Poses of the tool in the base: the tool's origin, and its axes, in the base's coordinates. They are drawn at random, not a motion.
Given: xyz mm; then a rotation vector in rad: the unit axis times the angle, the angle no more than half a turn.
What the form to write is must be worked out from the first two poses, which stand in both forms.
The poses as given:
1: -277 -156 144 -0.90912 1.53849 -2.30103
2: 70 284 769 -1.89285 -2.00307 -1.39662
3: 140 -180 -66 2.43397 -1.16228 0.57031
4: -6 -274 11 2.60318 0.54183 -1.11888
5: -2 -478 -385 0.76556 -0.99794 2.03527
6: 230 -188 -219 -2.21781 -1.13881 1.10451
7: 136 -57 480 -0.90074 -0.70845 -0.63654
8: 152 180 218 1.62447 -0.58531 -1.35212
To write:
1: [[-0.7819 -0.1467 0.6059 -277], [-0.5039 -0.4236 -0.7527 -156], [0.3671 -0.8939 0.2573 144], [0 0 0 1]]
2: [[-0.2485 0.8173 0.5198 70], [0.7704 -0.1586 0.6176 284], [0.5872 0.5539 -0.5903 769], [0 0 0 1]]
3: [[0.5750 -0.7949 0.1937 140], [-0.6396 -0.5844 -0.4994 -180], [0.5101 0.1633 -0.8444 -66], [0 0 0 1]]
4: [[0.6347 0.4319 -0.6408 -6], [0.2349 -0.8978 -0.3725 -274], [-0.7362 0.0859 -0.6713 11], [0 0 0 1]]
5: [[-0.5550 -0.8105 0.1875 -2], [0.3481 -0.4310 -0.8325 -478], [0.7556 -0.3968 0.5212 -385], [0 0 0 1]]
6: [[0.3517 0.4873 -0.7993 230], [0.8138 -0.5812 0.0038 -188], [-0.4627 -0.6517 -0.6010 -219], [0 0 0 1]]
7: [[0.6078 0.7452 -0.2744 136], [-0.1934 0.4740 0.8590 -57], [0.7702 -0.4691 0.4322 480], [0 0 0 1]]
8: [[0.2856 0.1880 -0.9397 152], [-0.8139 -0.4702 -0.3414 180], [-0.5060 0.8623 0.0188 218], [0 0 0 1]]
